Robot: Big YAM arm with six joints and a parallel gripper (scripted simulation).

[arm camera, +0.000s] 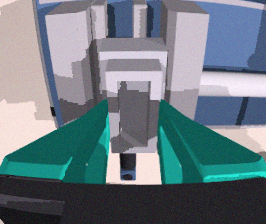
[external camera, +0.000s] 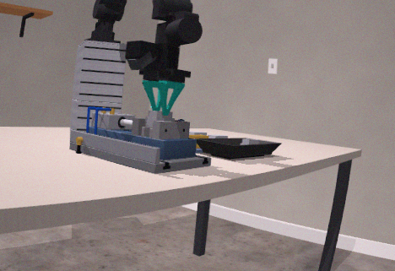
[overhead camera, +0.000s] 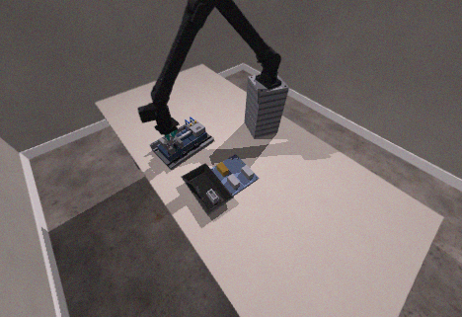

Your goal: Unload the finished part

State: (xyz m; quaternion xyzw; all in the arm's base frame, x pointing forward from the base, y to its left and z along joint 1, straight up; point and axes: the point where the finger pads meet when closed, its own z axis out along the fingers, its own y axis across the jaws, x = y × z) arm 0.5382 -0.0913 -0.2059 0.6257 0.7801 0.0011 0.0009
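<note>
Now: the yellow block 160 mm behind my hand, 260 mm to the left of it and 90 mm below it. From my hand the other things lie so: blue fixture plate (200 mm behind, 300 mm to the left, 110 mm below).
</note>
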